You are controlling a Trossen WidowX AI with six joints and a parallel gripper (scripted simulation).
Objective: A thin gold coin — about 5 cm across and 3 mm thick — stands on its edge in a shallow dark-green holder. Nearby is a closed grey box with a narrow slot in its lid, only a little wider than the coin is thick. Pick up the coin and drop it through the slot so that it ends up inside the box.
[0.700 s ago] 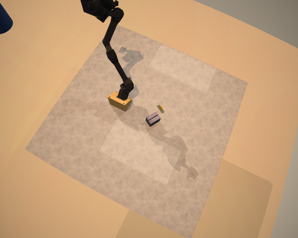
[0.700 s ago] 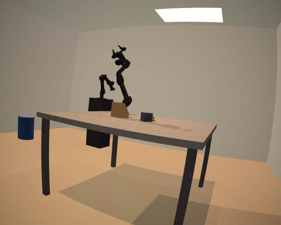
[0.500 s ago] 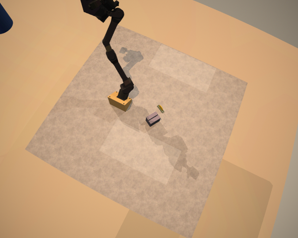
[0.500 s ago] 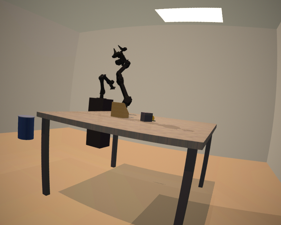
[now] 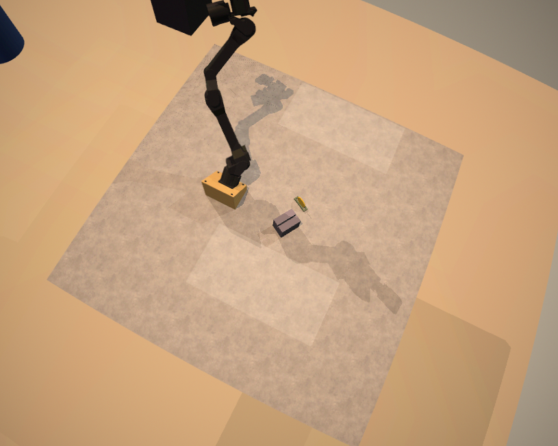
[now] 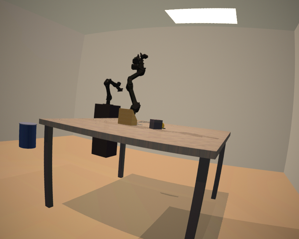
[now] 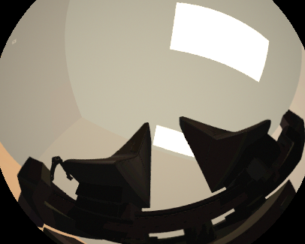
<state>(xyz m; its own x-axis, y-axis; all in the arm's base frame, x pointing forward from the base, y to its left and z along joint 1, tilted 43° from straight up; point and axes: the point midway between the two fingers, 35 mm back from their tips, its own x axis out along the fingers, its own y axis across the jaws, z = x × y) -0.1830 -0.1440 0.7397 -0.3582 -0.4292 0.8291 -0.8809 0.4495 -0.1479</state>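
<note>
Now: gripper tip 730 mm above the gold coin, 480 mm short of it and 320 mm to the left of it.
</note>
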